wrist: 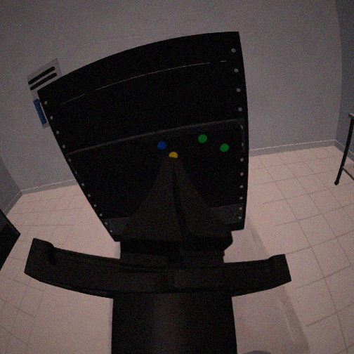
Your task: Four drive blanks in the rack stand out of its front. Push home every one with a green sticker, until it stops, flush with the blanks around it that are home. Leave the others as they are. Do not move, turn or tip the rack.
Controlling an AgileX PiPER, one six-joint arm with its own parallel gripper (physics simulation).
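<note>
The dark rack point(150, 95) fills the upper middle of the wrist view. Four round stickers show in its lower half: a blue sticker point(161, 145), a yellow sticker point(173, 155), a green sticker point(202, 138) and another green sticker point(224, 147) to the right. The blanks themselves are too dark to tell how far each stands out. My gripper point(168, 166) is shut and empty. Its fingertips appear just below the yellow sticker and left of both green ones; whether they touch the rack cannot be told. The fingers hide part of the rack below.
A grey wall stands behind the rack, with a pale panel point(43, 75) and a blue item point(40, 112) at upper left. A dark object point(7, 239) is at the left edge. A thin dark stand leg point(344, 155) is at the right edge. The floor is tiled.
</note>
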